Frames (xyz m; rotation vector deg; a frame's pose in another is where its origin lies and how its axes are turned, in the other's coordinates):
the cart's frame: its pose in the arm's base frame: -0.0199 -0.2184 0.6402 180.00 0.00 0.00
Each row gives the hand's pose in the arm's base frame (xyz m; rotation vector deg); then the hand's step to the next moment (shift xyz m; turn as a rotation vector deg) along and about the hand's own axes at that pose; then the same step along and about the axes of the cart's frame.
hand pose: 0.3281 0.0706 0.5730 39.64 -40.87 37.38
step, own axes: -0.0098 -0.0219 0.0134 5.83 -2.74 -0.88
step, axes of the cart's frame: 0.0054 0.0260 0.0072 5.72 -0.71 -3.01
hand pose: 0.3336 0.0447 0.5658 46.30 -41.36 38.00
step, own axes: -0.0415 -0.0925 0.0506 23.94 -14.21 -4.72
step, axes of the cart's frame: 0.0299 0.0998 0.0444 26.06 -2.26 -10.62
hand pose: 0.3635 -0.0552 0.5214 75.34 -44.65 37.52
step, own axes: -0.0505 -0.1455 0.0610 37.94 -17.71 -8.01
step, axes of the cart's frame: 0.0784 0.0812 0.1213 37.54 -4.83 -19.61
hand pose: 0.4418 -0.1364 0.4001 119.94 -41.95 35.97
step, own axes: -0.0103 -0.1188 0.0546 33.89 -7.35 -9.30
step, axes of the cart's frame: 0.0837 -0.0177 0.0994 27.36 -1.83 -23.18
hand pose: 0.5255 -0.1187 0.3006 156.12 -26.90 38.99
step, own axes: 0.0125 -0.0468 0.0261 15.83 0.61 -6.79
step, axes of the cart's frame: 0.0386 -0.0301 0.0252 10.27 1.94 -13.70
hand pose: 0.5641 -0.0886 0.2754 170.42 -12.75 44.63
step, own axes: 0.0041 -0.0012 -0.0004 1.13 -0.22 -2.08
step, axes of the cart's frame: 0.0035 -0.0007 -0.0023 0.00 -0.27 -2.36
